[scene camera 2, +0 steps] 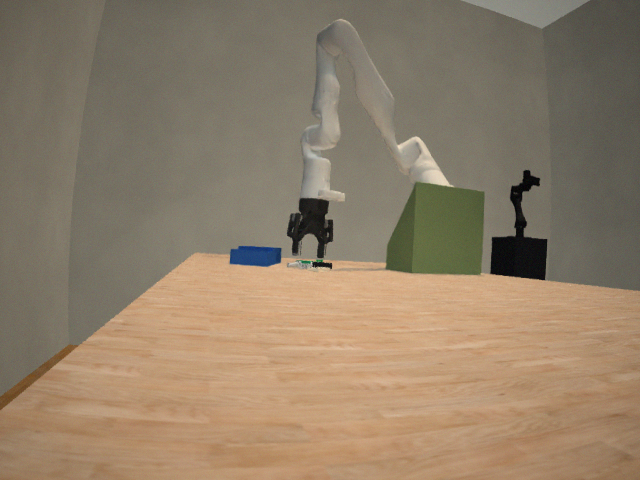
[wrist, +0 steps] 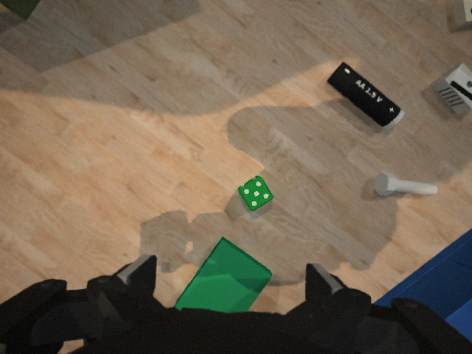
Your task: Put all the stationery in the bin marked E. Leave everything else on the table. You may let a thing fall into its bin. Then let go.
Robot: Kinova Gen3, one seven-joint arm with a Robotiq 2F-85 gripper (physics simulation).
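Places are measured from the arm's base along level axes (x ahead, y left, z up), in metres.
Pixels of known places: gripper, between the fingertips: (scene camera 2: 308, 257) (wrist: 230, 276); arm's base, origin of its link: (scene camera 2: 448, 215).
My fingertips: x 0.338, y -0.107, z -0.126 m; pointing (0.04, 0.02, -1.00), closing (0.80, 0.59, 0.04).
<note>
Ahead of a thing's pixels: the offset from my fingertips to its middle. "spot": to the spot under its first point.
My gripper (scene camera 2: 308, 254) (wrist: 230, 276) is open and empty, pointing down low over the table. In the wrist view a flat green rectangular block @[dx +0.005, dy -0.013, dz -0.016 m] (wrist: 220, 295) lies between and below the fingertips, its near end hidden by the gripper body. A small pale grey sharpener-like piece @[dx +0.042, dy +0.179, dz -0.015 m] (wrist: 452, 90) with a dark slot lies at the right edge of the wrist view. The blue bin tray @[dx +0.133, dy +0.039, dz -0.001 m] (scene camera 2: 255, 256) (wrist: 430, 280) stands beside the gripper; part of it shows at the lower right of the wrist view. No letter E can be read.
A green die @[dx -0.018, dy +0.046, dz -0.013 m] (wrist: 256, 193), a black AA battery @[dx -0.002, dy +0.137, dz -0.014 m] (wrist: 367, 95), a grey bolt @[dx +0.055, dy +0.110, dz -0.015 m] (wrist: 407, 186) and part of a whitish piece @[spot: dx +0.014, dy +0.215, dz -0.014 m] (wrist: 465, 15) lie on the table. A tall green block (scene camera 2: 447, 229) (wrist: 20, 6) stands near the arm's base. A small black arm (scene camera 2: 518, 206) stands behind.
</note>
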